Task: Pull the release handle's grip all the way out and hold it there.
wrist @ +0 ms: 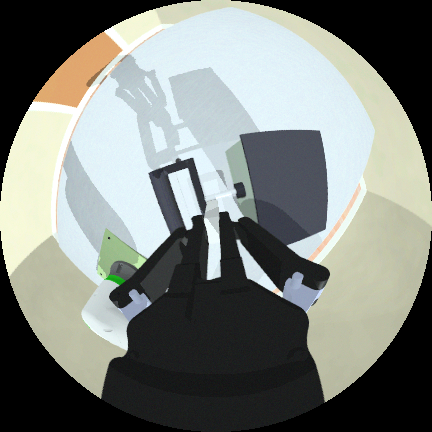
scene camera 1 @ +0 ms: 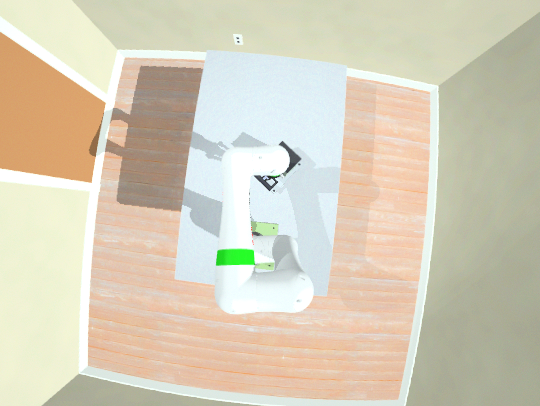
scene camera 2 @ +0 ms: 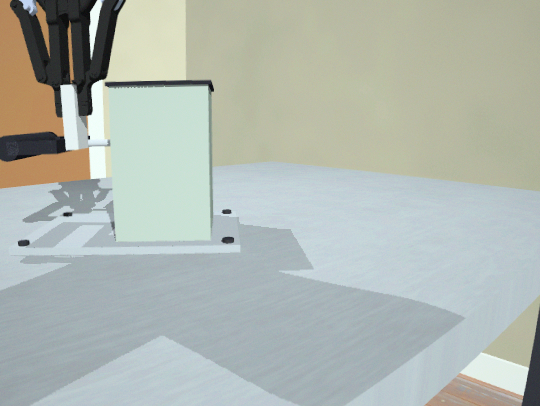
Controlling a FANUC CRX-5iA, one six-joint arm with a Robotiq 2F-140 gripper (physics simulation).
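Observation:
The release handle's black grip [scene camera 1: 263, 183] [scene camera 2: 32, 145] [wrist: 167, 202] is a frame beside the pale green box [scene camera 2: 162, 165] with a dark lid [scene camera 1: 289, 156] [wrist: 287, 175]. A pale rod [scene camera 2: 100, 142] [wrist: 222, 194] shows between handle and box, entering a black collar [wrist: 241, 190] in the wrist view. A white upright post [scene camera 2: 75, 125] [wrist: 212, 215] stands at the handle's box side. My gripper [scene camera 2: 73, 107] [wrist: 213, 208] points down and is shut on the upper part of this post. The arm hides the gripper in scene camera 1.
The box stands on a pale base plate [scene camera 2: 175, 247] with black bolts, on the grey-white table [scene camera 1: 275, 95] [scene camera 2: 425, 240] [wrist: 300, 75]. My white arm [scene camera 1: 235, 210] reaches over the table from its green mounting plate [scene camera 1: 267, 229] [wrist: 117, 247]. Arm and box shadows cross the tabletop.

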